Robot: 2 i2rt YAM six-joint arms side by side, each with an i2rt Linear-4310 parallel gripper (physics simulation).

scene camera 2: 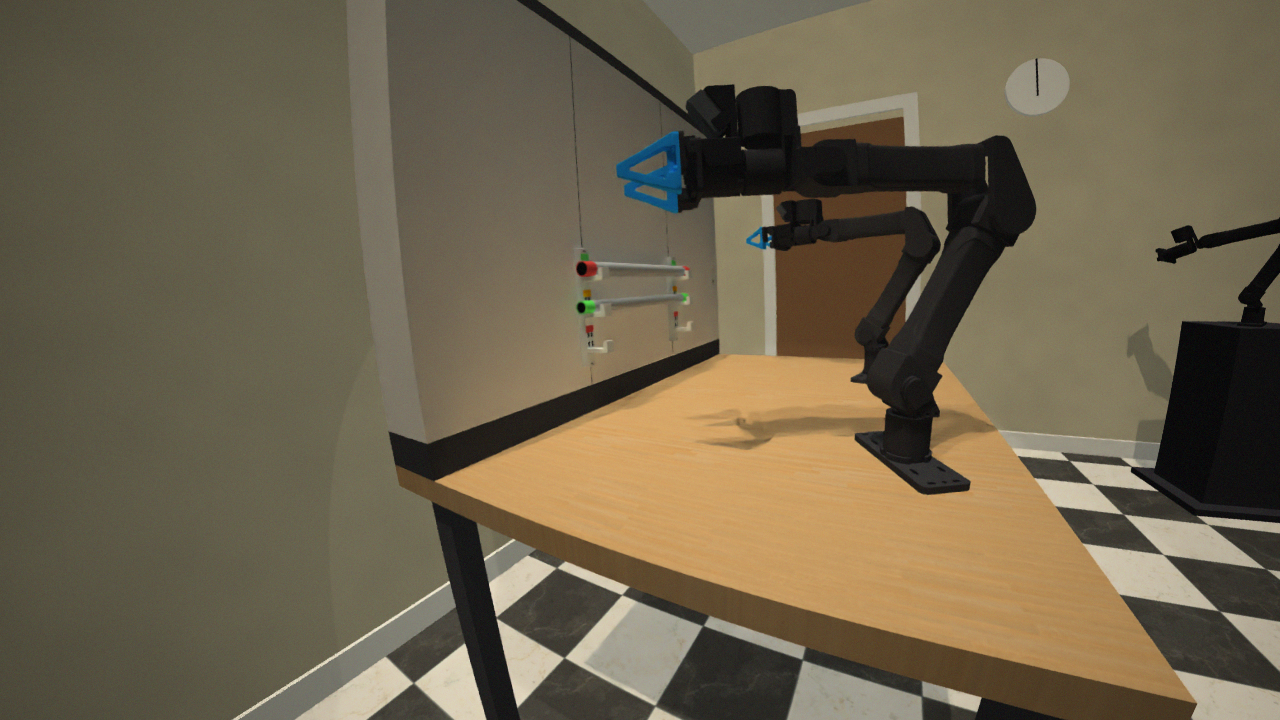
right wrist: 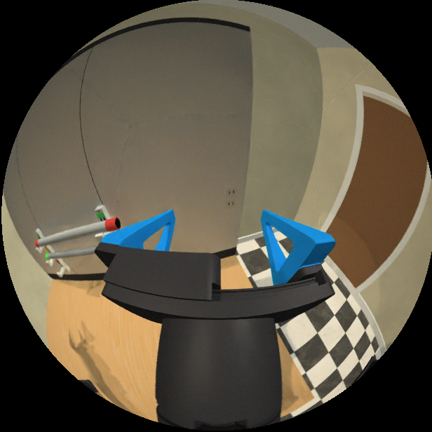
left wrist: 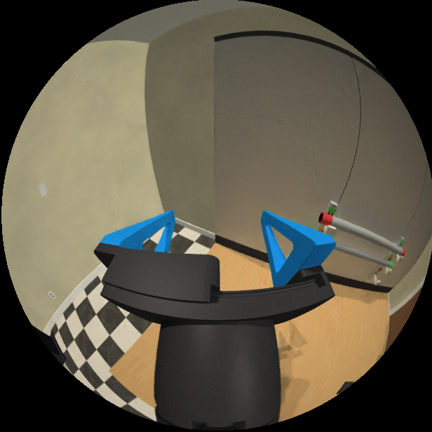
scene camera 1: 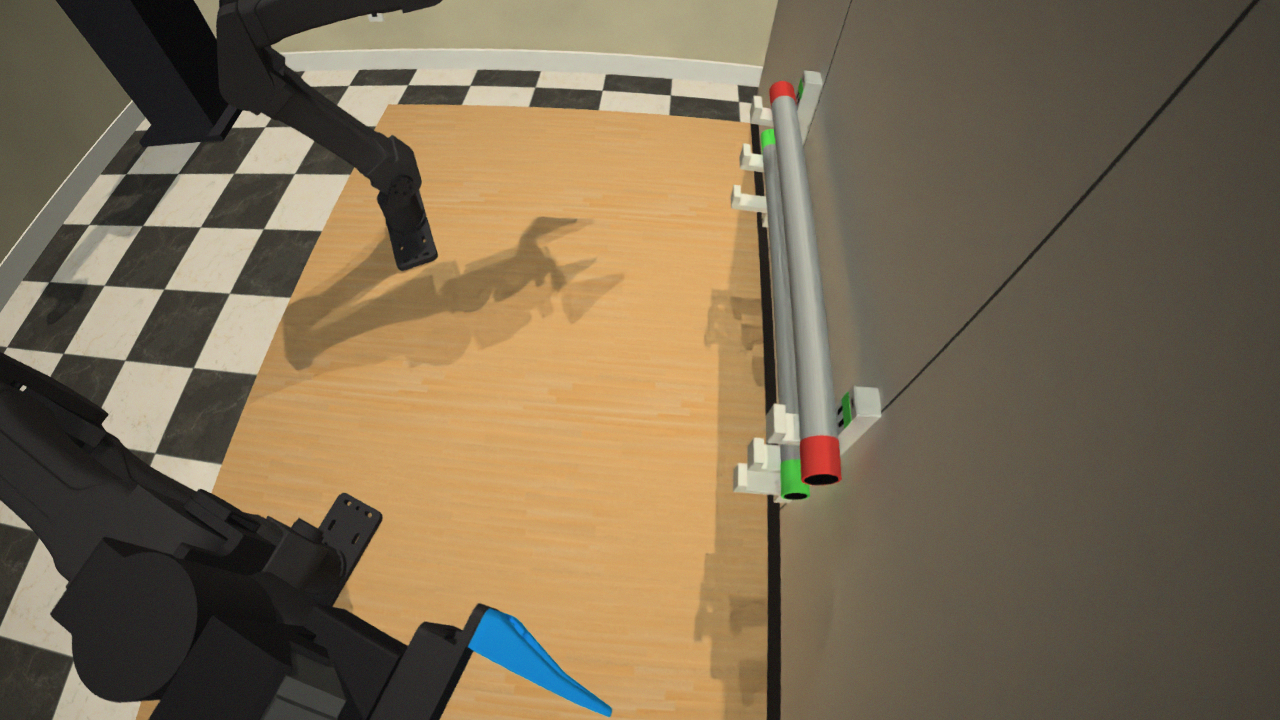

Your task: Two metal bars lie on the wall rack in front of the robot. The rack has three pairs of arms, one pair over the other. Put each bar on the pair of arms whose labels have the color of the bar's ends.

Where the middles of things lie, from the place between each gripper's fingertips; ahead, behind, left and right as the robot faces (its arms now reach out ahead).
Right now my right hand is 19 cm short of the red-ended bar [scene camera 1: 820,463], 44 cm to the right of it and 9 cm above it. Also, from my right hand: green-ended bar [scene camera 1: 786,369] 20 cm ahead, 45 cm to the left, 17 cm below.
The red-ended bar lies 45 cm to the right of my left hand, 20 cm ahead of it and 9 cm below it. Also, from my left hand: green-ended bar: 45 cm to the right, 20 cm ahead, 17 cm below.
